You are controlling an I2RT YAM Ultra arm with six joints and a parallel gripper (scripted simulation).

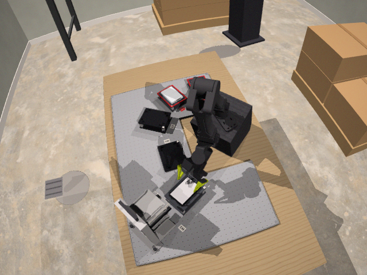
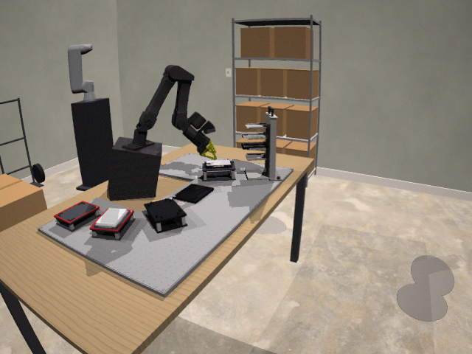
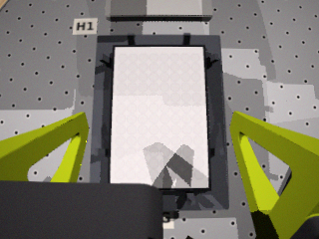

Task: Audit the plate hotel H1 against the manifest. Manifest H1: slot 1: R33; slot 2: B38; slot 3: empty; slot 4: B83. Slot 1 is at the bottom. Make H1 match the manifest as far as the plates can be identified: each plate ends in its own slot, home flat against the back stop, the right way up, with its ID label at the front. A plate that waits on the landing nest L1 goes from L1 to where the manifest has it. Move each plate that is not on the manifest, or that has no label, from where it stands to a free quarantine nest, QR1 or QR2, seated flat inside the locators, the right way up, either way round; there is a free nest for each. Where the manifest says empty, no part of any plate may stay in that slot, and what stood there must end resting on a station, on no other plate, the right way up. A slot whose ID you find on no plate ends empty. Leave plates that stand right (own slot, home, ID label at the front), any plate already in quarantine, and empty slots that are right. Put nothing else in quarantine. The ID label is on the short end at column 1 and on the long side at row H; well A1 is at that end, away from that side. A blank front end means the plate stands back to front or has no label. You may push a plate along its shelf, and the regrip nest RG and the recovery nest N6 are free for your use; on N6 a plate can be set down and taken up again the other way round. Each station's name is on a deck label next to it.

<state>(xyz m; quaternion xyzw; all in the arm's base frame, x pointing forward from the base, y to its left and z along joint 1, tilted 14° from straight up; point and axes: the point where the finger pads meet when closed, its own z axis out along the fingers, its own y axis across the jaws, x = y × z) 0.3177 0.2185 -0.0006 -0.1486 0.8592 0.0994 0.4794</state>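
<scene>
Now: hand 6 cm above the regrip nest, 2 cm short of it and 1 cm to the right of it. Round my hand: RG deck label: 11 cm below, 8 cm behind, 3 cm to the right; H1 deck label: 15 cm to the left, 11 cm below, 10 cm ahead; dark well plate: 19 cm ahead, 7 cm to the left, 4 cm above.
</scene>
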